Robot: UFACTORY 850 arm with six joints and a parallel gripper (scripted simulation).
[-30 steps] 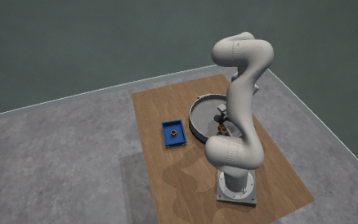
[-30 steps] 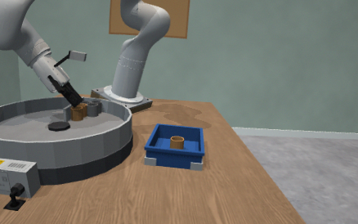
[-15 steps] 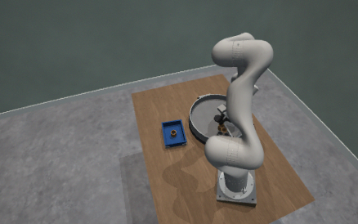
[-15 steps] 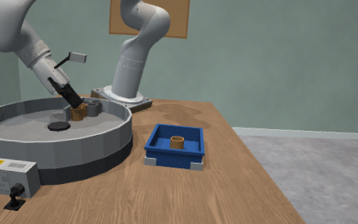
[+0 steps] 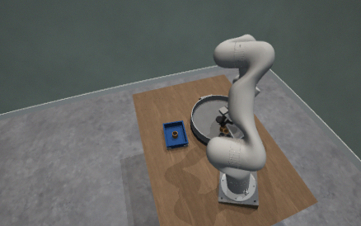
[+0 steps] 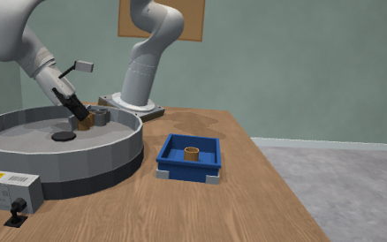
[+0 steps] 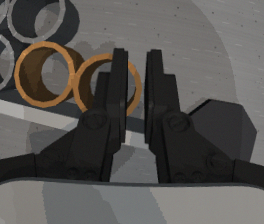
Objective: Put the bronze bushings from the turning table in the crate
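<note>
Right now the blue crate is 31 cm to the left of my hand, 11 cm ahead of it and 8 cm below it. The rest, counted from my hand: turning table: 6 cm below, 6 cm ahead, 3 cm to the right.
</note>
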